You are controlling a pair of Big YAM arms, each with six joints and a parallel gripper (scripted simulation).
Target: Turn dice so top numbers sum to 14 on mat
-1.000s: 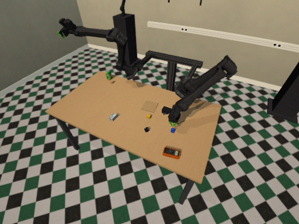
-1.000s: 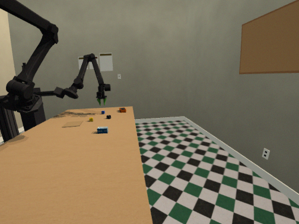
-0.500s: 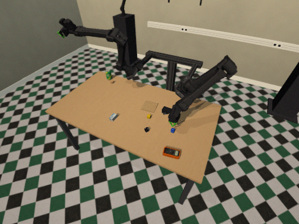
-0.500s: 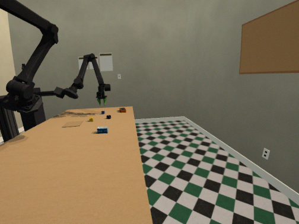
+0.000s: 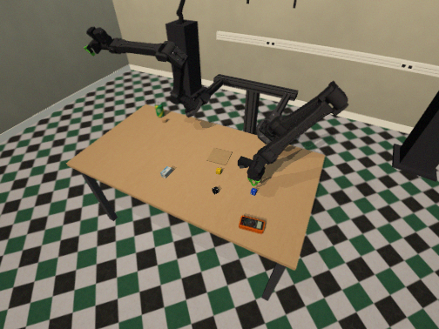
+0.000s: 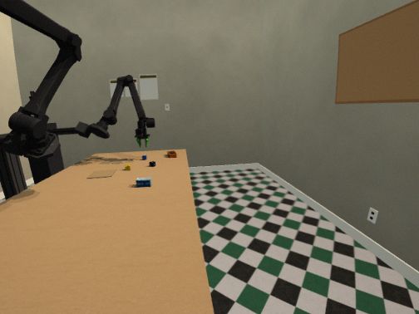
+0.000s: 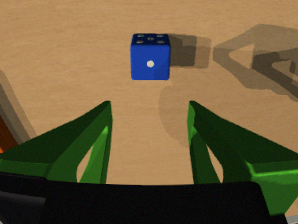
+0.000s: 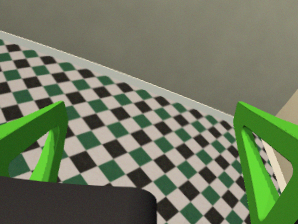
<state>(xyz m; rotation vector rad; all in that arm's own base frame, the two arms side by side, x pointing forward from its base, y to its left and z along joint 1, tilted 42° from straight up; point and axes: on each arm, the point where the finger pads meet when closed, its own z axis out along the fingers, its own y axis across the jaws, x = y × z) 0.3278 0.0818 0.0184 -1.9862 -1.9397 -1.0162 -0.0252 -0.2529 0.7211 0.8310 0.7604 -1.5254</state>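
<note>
The blue die lies 80 mm below my left hand. Round my left hand: black die 200 mm to the right, 110 mm ahead, 80 mm below; tan mat 340 mm to the right, 180 mm behind, 100 mm below; yellow die 260 mm to the right, 80 mm below, 40 mm behind.
</note>
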